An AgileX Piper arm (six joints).
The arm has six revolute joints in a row. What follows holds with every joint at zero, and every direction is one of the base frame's. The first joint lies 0.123 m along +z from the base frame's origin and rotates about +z. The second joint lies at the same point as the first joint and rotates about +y. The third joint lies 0.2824 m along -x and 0.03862 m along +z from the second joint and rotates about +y. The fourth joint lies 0.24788 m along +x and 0.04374 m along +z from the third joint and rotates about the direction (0.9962, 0, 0.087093). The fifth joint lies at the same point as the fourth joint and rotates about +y. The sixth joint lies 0.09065 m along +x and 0.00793 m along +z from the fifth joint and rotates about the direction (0.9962, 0, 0.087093). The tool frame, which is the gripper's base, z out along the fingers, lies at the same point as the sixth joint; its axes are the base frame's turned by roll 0, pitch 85.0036 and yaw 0 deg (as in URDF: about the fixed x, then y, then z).
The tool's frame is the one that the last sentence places.
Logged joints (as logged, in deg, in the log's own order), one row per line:
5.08 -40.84 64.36 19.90 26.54 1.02
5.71 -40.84 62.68 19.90 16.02 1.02
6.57 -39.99 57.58 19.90 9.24 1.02
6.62 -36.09 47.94 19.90 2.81 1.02
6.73 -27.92 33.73 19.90 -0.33 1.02
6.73 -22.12 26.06 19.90 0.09 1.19
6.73 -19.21 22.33 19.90 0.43 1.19
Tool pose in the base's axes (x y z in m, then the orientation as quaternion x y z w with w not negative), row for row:
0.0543 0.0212 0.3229 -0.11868 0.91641 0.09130 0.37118
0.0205 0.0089 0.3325 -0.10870 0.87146 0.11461 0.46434
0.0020 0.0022 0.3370 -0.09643 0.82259 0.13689 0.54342
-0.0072 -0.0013 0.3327 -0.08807 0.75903 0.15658 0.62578
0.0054 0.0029 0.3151 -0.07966 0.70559 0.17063 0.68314
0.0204 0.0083 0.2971 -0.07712 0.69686 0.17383 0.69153
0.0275 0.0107 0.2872 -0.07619 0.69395 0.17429 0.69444
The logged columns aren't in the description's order. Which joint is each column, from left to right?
Columns, left to right: joint 6, joint 3, joint 5, joint 1, joint 2, joint 4.
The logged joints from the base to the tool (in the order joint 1, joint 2, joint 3, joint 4, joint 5, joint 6), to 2 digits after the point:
19.90 26.54 -40.84 1.02 64.36 5.08
19.90 16.02 -40.84 1.02 62.68 5.71
19.90 9.24 -39.99 1.02 57.58 6.57
19.90 2.81 -36.09 1.02 47.94 6.62
19.90 -0.33 -27.92 1.02 33.73 6.73
19.90 0.09 -22.12 1.19 26.06 6.73
19.90 0.43 -19.21 1.19 22.33 6.73

